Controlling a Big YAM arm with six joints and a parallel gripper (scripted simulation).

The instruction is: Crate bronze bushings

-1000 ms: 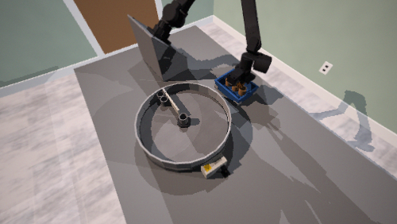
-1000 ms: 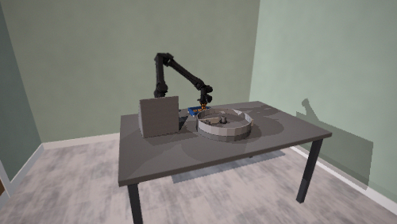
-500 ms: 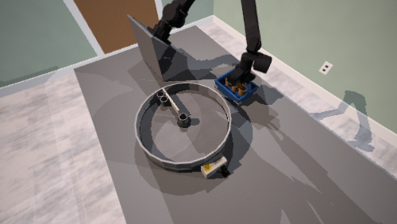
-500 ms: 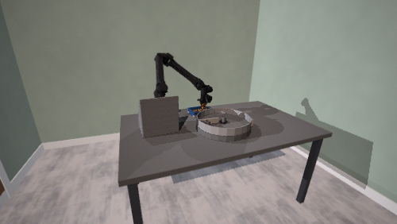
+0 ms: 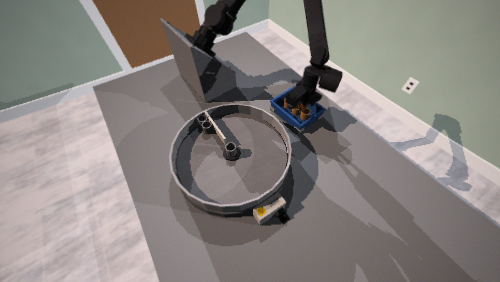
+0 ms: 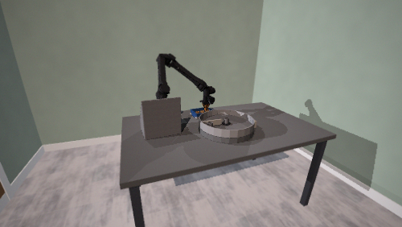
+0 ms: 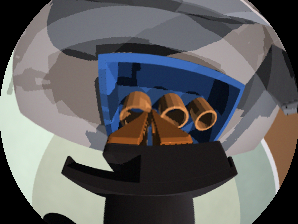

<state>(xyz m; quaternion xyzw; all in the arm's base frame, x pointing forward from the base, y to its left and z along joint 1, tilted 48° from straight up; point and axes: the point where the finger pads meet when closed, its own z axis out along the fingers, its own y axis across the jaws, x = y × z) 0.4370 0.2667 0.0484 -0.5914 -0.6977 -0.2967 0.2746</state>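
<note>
Right now the blue crate is 4 cm behind my hand and 3 cm below it. Round my hand: round turning table (36 cm to the right, 1 cm ahead).
</note>
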